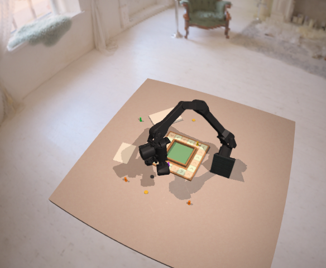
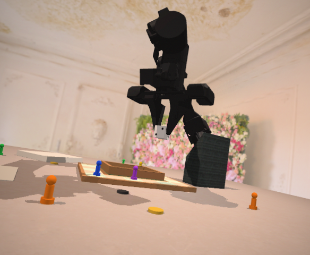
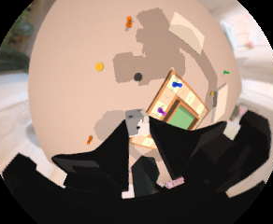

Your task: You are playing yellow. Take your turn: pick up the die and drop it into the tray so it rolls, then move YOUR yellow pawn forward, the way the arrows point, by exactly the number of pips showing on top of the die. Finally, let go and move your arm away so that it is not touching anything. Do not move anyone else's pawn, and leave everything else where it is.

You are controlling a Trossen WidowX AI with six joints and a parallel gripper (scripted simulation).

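My gripper tip is 10 cm past the yellow pawn, 31 cm to the left of it and 10 cm above it. Also, from my gripper tip: white die: right at my gripper tip; black disc: 7 cm ahead, 1 cm to the left, 12 cm below; purple pawn: 1 cm ahead, 10 cm to the right, 10 cm below.
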